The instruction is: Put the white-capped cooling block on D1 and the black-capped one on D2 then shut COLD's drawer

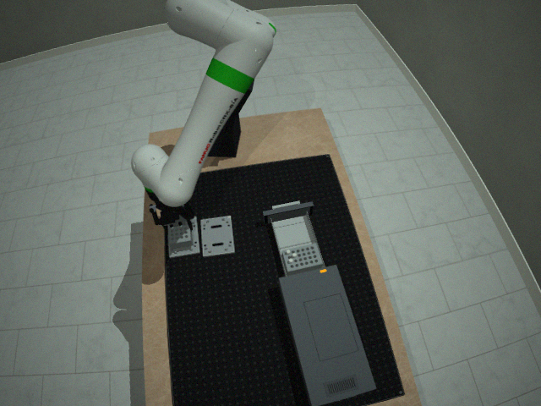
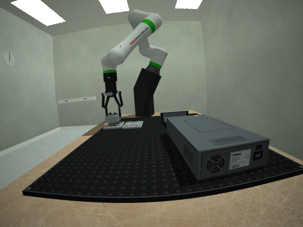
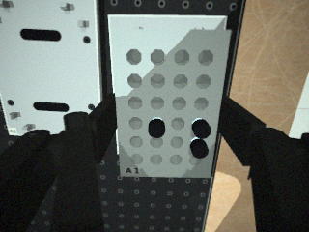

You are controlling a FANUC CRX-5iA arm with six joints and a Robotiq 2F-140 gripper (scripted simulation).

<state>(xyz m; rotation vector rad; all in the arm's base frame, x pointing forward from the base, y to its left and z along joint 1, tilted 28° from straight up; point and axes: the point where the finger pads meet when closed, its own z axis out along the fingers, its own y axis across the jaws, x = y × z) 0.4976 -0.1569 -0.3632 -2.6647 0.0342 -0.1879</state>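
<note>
The slot D2 is 80 mm below my hand. Also, from my hand: deck slot D1: 20 mm ahead, 140 mm to the left, 80 mm below; then grey cooling block: 30 mm below; then drawer: 110 mm ahead, 420 mm to the left, 50 mm below.
</note>
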